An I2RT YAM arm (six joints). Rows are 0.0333 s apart.
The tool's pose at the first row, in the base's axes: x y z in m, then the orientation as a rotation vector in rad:
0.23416, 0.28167, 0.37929, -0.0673, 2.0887, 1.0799
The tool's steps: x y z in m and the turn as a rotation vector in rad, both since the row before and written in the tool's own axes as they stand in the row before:
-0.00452, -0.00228, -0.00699, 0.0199, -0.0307, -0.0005
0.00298, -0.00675, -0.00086, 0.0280, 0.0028, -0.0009
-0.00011, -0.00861, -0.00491, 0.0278, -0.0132, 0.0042
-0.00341, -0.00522, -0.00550, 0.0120, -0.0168, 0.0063
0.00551, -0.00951, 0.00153, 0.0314, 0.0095, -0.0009
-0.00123, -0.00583, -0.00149, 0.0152, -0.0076, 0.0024
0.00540, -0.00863, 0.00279, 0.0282, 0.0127, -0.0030
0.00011, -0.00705, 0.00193, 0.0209, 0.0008, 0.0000
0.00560, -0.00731, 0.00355, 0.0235, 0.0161, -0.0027
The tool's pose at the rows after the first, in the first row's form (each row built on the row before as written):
0.23393, 0.27394, 0.38312, -0.0412, 2.0715, 1.0534
0.23376, 0.26984, 0.37693, -0.0295, 2.0882, 1.0242
0.23360, 0.26070, 0.37311, -0.0044, 2.0910, 0.9952
0.23393, 0.25244, 0.37401, 0.0166, 2.0828, 0.9832
0.23420, 0.24861, 0.36360, 0.0272, 2.1066, 0.9517
0.23568, 0.24312, 0.36129, 0.0410, 2.1073, 0.9356
0.23635, 0.24033, 0.35113, 0.0464, 2.1318, 0.9066
0.23941, 0.23627, 0.34588, 0.0566, 2.1421, 0.8845
0.23984, 0.23457, 0.33617, 0.0587, 2.1672, 0.8610

